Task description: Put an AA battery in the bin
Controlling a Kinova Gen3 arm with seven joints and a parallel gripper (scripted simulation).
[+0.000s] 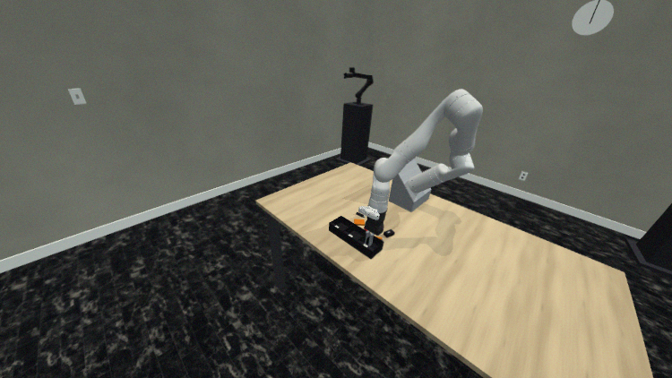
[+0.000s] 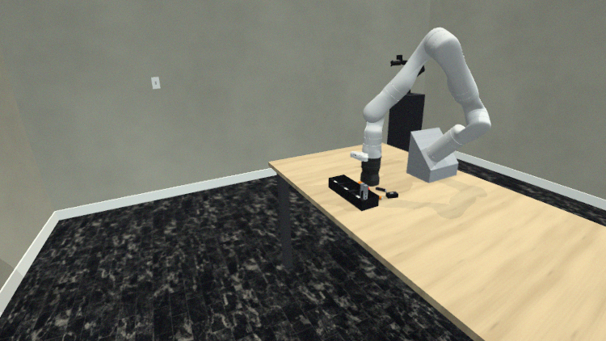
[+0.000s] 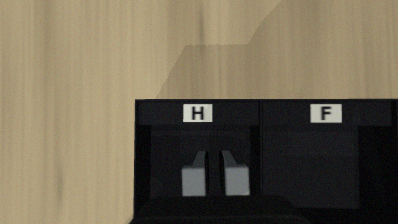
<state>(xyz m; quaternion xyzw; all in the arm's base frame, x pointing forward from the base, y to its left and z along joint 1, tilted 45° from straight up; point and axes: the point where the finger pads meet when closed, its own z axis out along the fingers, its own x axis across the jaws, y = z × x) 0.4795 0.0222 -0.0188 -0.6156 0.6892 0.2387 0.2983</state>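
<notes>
My hand is 14 cm past the short dark stick, 4 cm to the left of it and 3 cm above it. The rest, counted from my hand: red AA battery (9 cm behind, 6 cm to the right, 3 cm below); then orange AA battery (7 cm behind, 3 cm below, 1 cm to the left); then black bin marked S (7 cm to the right, 1 cm below).
</notes>
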